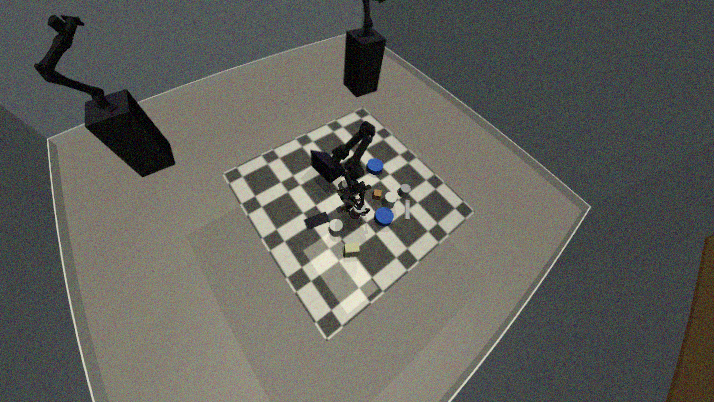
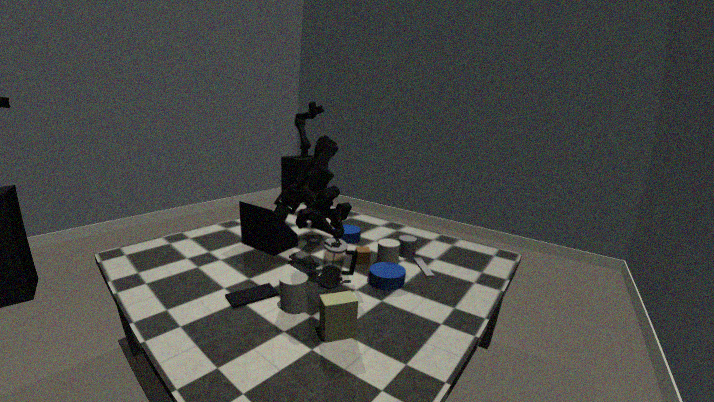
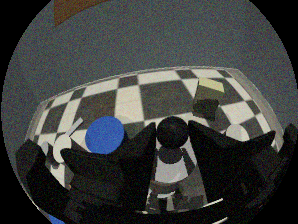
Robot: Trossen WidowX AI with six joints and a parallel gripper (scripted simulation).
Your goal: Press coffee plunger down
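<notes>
Now: gripper tip 90 mm above the glass coffee press, 20 mm to the right of it and 20 mm past it. Round my gripper tip: black flat slab 240 mm to the right, 180 mm below, 130 mm behind; orange cube 210 mm to the left, 160 mm below, 80 mm behind; pale yellow box 170 mm ahead, 160 mm to the right, 130 mm below.
</notes>
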